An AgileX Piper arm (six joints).
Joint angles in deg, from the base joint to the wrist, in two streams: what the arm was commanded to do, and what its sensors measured. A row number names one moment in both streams.
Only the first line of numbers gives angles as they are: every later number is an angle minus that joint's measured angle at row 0.
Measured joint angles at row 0:
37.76 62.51 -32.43 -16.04 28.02 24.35
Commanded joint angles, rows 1 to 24:
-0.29 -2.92 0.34 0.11 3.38 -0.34
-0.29 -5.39 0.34 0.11 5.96 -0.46
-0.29 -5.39 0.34 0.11 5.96 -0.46
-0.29 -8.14 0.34 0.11 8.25 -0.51
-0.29 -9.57 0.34 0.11 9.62 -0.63
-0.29 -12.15 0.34 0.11 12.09 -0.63
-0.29 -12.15 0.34 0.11 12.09 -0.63
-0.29 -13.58 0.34 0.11 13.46 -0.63
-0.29 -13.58 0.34 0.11 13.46 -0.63
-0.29 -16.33 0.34 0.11 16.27 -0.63
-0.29 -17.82 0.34 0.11 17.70 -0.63
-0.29 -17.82 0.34 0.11 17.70 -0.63
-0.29 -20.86 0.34 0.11 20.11 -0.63
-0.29 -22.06 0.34 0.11 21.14 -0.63
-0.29 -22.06 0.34 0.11 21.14 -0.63
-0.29 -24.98 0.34 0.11 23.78 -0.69
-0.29 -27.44 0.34 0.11 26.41 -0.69
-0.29 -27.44 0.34 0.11 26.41 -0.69
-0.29 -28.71 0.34 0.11 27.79 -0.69
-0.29 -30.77 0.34 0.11 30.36 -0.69
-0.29 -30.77 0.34 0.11 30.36 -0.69
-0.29 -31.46 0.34 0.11 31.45 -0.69
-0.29 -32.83 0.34 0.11 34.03 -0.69
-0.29 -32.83 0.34 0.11 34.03 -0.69
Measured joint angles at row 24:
0.00 -30.94 0.00 0.05 30.25 -0.06
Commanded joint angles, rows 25 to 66:
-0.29 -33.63 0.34 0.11 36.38 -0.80
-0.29 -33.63 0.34 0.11 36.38 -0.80
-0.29 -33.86 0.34 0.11 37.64 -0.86
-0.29 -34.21 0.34 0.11 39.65 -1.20
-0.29 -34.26 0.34 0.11 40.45 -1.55
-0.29 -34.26 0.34 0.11 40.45 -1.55
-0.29 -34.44 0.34 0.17 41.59 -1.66
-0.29 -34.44 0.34 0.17 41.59 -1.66
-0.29 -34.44 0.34 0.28 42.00 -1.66
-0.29 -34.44 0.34 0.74 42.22 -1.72
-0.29 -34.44 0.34 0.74 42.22 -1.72
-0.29 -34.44 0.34 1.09 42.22 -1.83
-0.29 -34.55 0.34 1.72 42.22 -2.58
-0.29 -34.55 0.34 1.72 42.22 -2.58
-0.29 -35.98 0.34 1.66 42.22 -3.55
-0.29 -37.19 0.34 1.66 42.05 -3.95
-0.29 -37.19 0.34 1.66 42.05 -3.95
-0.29 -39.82 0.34 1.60 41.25 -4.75
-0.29 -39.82 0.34 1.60 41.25 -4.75
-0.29 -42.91 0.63 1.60 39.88 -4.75
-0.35 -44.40 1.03 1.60 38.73 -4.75
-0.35 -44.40 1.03 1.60 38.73 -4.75
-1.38 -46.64 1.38 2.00 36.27 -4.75
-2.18 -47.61 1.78 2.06 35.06 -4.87
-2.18 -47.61 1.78 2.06 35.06 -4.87
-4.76 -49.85 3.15 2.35 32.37 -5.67
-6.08 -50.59 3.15 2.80 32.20 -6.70
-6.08 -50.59 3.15 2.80 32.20 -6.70
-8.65 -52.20 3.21 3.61 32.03 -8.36
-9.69 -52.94 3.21 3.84 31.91 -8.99
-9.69 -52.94 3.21 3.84 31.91 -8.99
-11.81 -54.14 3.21 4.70 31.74 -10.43
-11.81 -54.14 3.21 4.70 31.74 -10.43
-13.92 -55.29 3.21 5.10 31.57 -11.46
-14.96 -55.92 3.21 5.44 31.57 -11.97
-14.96 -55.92 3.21 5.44 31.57 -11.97
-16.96 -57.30 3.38 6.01 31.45 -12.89
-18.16 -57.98 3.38 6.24 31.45 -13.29
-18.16 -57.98 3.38 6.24 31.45 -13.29
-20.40 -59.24 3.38 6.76 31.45 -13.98
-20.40 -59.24 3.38 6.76 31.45 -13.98
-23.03 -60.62 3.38 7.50 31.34 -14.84
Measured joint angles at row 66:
-19.88 -58.79 3.27 6.47 31.80 -13.12
